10 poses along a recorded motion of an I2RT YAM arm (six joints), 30 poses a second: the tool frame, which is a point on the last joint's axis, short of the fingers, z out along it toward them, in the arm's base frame.
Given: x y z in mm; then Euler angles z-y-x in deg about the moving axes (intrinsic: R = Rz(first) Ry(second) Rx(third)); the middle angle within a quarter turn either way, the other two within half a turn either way.
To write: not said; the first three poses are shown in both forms.
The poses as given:
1: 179 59 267 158.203 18.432 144.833
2: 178 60 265 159.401 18.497 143.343
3: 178 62 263 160.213 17.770 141.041
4: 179 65 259 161.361 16.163 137.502
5: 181 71 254 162.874 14.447 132.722
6: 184 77 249 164.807 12.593 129.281
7: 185 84 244 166.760 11.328 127.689
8: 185 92 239 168.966 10.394 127.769
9: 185 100 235 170.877 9.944 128.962
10: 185 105 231 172.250 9.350 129.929
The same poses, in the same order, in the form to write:
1: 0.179 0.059 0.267 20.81 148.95 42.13
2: 0.178 0.060 0.265 18.81 148.64 44.41
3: 0.178 0.062 0.263 17.51 148.38 47.98
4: 0.179 0.065 0.259 15.99 148.17 53.68
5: 0.181 0.071 0.254 13.89 147.27 61.14
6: 0.184 0.077 0.249 11.85 147.20 67.14
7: 0.185 0.084 0.244 9.90 147.82 70.50
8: 0.185 0.092 0.239 7.74 149.40 71.62
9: 0.185 0.100 0.235 5.77 151.23 70.91
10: 0.185 0.105 0.231 4.50 152.80 70.34
